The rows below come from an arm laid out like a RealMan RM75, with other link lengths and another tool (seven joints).
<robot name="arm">
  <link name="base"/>
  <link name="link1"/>
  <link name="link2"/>
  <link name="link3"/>
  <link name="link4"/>
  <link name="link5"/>
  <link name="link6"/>
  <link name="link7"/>
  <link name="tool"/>
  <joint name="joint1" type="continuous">
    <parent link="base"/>
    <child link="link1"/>
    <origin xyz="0 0 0.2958"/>
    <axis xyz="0 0 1"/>
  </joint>
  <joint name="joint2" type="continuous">
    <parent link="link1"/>
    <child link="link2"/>
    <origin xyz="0 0 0" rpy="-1.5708 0 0"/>
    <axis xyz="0 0 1"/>
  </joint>
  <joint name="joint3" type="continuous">
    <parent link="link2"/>
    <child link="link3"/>
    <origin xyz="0 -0.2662 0" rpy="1.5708 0 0"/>
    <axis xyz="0 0 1"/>
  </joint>
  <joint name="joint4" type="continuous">
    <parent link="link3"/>
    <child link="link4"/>
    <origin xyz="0 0 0" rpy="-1.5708 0 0"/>
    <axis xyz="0 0 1"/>
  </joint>
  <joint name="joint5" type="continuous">
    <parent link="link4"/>
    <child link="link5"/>
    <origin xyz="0 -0.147 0" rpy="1.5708 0 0"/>
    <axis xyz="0 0 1"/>
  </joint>
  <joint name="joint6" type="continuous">
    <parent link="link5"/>
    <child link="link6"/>
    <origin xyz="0 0 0" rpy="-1.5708 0 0"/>
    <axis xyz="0 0 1"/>
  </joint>
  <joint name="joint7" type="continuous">
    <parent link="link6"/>
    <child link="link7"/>
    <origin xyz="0 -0.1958 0" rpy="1.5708 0 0"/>
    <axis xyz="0 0 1"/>
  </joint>
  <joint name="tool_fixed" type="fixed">
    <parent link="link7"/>
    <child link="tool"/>
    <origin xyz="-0.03 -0.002 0.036" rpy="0.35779 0 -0.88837"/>
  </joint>
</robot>
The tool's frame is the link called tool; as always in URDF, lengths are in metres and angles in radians. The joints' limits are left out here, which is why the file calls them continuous.
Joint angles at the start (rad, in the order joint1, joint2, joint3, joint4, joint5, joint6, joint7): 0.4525, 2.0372, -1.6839, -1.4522, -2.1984, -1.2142, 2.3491
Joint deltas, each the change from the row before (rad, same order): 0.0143, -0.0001, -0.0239, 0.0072, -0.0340, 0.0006, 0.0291; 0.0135, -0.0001, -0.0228, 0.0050, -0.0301, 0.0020, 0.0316; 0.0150, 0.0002, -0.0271, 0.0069, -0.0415, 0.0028, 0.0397; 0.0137, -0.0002, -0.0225, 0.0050, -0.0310, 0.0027, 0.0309; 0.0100, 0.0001, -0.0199, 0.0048, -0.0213, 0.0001, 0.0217; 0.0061, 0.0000, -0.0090, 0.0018, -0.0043, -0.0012, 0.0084; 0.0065, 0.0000, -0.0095, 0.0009, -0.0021, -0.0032, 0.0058; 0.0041, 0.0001, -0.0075, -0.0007, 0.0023, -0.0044, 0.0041; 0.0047, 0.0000, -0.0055, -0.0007, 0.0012, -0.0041, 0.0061; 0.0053, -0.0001, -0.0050, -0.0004, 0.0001, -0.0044, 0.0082; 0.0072, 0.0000, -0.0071, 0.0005, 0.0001, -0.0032, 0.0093
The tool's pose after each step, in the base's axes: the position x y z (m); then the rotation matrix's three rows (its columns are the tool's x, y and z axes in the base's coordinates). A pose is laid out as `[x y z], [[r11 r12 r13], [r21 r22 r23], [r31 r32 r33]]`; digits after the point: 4 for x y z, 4 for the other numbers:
[0.1506 0.3078 -0.0734], [[0.8403 0.5349 -0.0885], [0.4969 -0.6945 0.5204], [0.2169 -0.4813 -0.8493]]
[0.1538 0.3085 -0.0768], [[0.8360 0.5453 -0.0609], [0.4932 -0.6981 0.5191], [0.2406 -0.4640 -0.8526]]
[0.1591 0.3101 -0.0803], [[0.8295 0.5580 -0.0235], [0.4864 -0.7012 0.5213], [0.2745 -0.4438 -0.8530]]
[0.1623 0.3116 -0.0828], [[0.8218 0.5698 0.0030], [0.4842 -0.7011 0.5235], [0.3003 -0.4288 -0.8520]]
[0.1649 0.3115 -0.0853], [[0.8147 0.5795 0.0231], [0.4848 -0.7023 0.5213], [0.3183 -0.4134 -0.8531]]
[0.1647 0.3109 -0.0866], [[0.8117 0.5834 0.0284], [0.4874 -0.7034 0.5174], [0.3218 -0.4062 -0.8553]]
[0.1642 0.3096 -0.0882], [[0.8075 0.5889 0.0321], [0.4932 -0.7041 0.5109], [0.3235 -0.3968 -0.8590]]
[0.1632 0.3077 -0.0897], [[0.8057 0.5914 0.0332], [0.4978 -0.7064 0.5031], [0.3211 -0.3888 -0.8636]]
[0.1622 0.3065 -0.0906], [[0.8048 0.5925 0.0349], [0.5001 -0.7087 0.4977], [0.3196 -0.3831 -0.8667]]
[0.1615 0.3057 -0.0915], [[0.8046 0.5926 0.0380], [0.5007 -0.7114 0.4932], [0.3193 -0.3778 -0.8691]]
[0.1602 0.3049 -0.0926], [[0.8035 0.5939 0.0409], [0.5026 -0.7135 0.4882], [0.3191 -0.3717 -0.8718]]

